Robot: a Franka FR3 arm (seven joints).
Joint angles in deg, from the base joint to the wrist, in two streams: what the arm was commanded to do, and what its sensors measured. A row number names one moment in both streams.
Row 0, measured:
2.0 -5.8 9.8 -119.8 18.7 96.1 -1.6
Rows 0 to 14, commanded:
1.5 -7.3 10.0 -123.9 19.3 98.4 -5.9
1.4 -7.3 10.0 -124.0 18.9 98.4 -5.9
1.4 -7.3 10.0 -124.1 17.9 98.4 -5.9
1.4 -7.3 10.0 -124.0 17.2 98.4 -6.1
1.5 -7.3 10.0 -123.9 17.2 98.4 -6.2
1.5 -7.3 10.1 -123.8 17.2 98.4 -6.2
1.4 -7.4 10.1 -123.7 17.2 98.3 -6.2
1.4 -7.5 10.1 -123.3 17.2 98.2 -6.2
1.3 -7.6 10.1 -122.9 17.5 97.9 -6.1
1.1 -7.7 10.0 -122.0 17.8 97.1 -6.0
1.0 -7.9 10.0 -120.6 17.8 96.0 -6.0
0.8 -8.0 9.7 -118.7 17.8 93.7 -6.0
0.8 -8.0 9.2 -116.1 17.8 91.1 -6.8
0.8 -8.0 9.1 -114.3 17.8 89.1 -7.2
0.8 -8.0 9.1 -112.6 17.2 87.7 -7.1
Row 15, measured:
1.6 -7.5 9.0 -118.3 16.9 93.5 -5.8
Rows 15 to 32, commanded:
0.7 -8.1 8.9 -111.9 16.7 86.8 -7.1
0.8 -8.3 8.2 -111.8 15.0 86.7 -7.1
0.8 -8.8 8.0 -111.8 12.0 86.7 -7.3
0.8 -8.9 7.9 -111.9 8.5 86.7 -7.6
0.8 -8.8 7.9 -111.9 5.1 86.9 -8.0
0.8 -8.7 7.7 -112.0 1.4 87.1 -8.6
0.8 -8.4 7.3 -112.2 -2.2 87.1 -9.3
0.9 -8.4 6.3 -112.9 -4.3 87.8 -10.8
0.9 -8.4 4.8 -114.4 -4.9 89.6 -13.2
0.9 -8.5 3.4 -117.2 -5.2 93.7 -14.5
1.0 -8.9 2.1 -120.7 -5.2 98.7 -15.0
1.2 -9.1 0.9 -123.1 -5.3 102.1 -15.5
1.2 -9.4 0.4 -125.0 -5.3 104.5 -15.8
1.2 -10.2 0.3 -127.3 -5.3 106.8 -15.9
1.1 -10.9 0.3 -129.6 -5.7 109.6 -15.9
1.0 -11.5 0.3 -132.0 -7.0 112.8 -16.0
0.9 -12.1 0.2 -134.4 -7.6 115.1 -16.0
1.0 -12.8 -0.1 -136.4 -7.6 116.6 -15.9
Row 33, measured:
1.1 -8.4 -0.1 -128.4 -6.0 110.4 -15.5
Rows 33 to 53, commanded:
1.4 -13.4 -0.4 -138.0 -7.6 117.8 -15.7
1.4 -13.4 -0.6 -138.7 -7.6 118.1 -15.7
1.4 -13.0 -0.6 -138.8 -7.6 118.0 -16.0
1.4 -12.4 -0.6 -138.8 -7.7 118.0 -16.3
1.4 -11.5 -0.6 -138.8 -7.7 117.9 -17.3
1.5 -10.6 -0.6 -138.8 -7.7 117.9 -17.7
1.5 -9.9 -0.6 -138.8 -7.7 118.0 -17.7
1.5 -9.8 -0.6 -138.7 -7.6 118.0 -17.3
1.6 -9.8 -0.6 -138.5 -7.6 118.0 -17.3
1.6 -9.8 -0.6 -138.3 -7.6 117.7 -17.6
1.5 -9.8 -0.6 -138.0 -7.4 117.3 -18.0
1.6 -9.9 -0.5 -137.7 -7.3 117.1 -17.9
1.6 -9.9 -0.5 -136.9 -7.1 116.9 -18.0
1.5 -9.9 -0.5 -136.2 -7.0 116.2 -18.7
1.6 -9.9 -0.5 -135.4 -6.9 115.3 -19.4
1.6 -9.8 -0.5 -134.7 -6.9 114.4 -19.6
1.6 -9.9 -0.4 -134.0 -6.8 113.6 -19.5
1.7 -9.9 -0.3 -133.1 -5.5 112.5 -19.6
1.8 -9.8 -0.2 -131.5 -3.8 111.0 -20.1
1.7 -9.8 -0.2 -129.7 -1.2 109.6 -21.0
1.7 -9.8 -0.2 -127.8 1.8 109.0 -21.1
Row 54, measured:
1.8 -9.7 -0.3 -132.9 -4.4 113.0 -19.0
